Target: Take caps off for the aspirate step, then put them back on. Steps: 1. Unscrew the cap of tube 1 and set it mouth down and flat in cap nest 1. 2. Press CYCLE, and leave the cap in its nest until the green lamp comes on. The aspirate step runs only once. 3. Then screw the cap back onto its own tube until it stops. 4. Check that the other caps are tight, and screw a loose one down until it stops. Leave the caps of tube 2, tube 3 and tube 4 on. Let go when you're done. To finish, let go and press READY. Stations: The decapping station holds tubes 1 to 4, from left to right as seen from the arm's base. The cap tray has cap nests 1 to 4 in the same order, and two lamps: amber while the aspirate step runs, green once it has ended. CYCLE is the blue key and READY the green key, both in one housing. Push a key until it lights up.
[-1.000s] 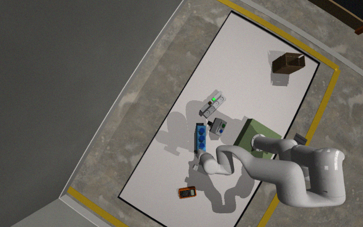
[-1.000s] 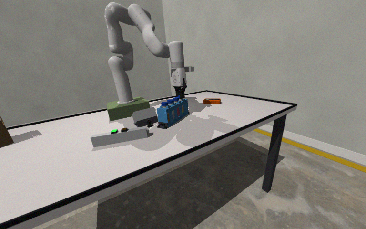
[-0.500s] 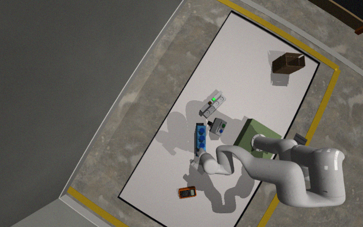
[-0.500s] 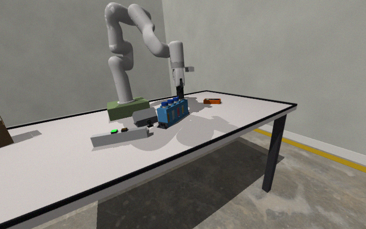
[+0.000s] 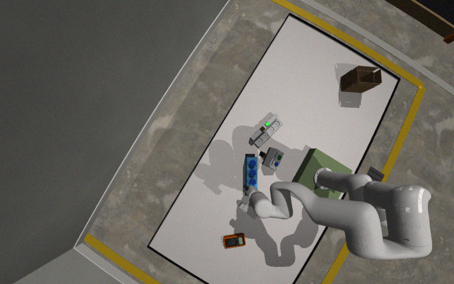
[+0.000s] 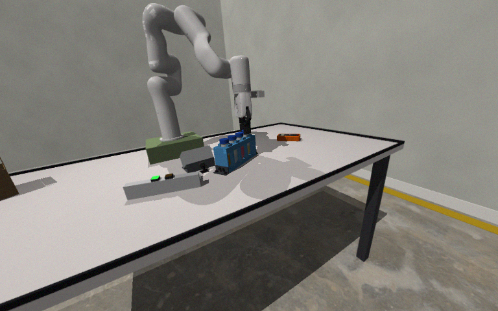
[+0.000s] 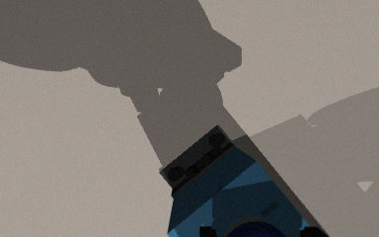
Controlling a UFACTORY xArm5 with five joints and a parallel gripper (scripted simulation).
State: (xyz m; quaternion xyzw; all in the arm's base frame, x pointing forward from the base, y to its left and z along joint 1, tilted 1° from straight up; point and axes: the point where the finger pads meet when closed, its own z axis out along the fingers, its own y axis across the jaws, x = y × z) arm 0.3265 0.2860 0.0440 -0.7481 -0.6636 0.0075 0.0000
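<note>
Now: the blue cap 10 mm below my hand. The rest, counted from my hand: green key 40 mm behind, 250 mm to the right, 60 mm below; then grey key housing 30 mm behind, 230 mm to the right, 80 mm below; then blue key 50 mm behind, 210 mm to the right, 60 mm below.
</note>
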